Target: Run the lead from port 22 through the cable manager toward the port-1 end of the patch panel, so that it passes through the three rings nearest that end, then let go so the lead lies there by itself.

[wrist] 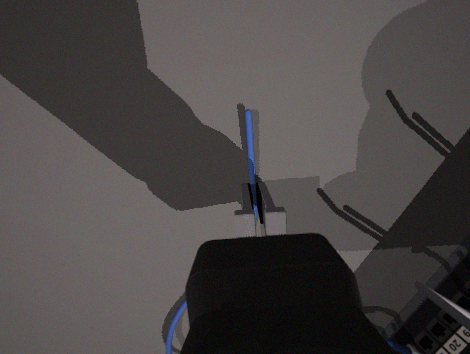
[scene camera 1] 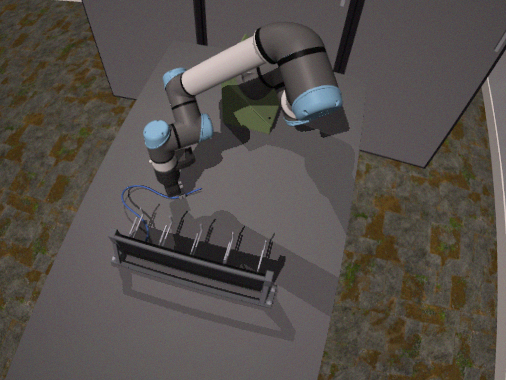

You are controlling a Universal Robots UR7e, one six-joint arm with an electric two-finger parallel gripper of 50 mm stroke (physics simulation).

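The blue lead [scene camera 1: 142, 187] [wrist: 250, 137] rises from the panel near its left end in the scene view, between the first two rings there, loops out to the left and comes back to the gripper. My gripper [scene camera 1: 182, 195] [wrist: 253, 194] is shut on the lead a little short of its free end, which sticks out past the fingers. It holds it above the table, behind the rings and apart from them. The patch panel [scene camera 1: 192, 260] [wrist: 439, 329] carries a row of upright wire rings. The three rings [scene camera 1: 196, 241] [scene camera 1: 228, 249] [scene camera 1: 262, 256] toward the right end hold no lead.
The two left rings [scene camera 1: 134, 225] [scene camera 1: 165, 233] stand on either side of the lead's port exit. In the wrist view one ring [wrist: 442, 299] shows at the lower right by the port labels. The green arm mount [scene camera 1: 257, 117] stands at the back of the table [scene camera 1: 240, 345].
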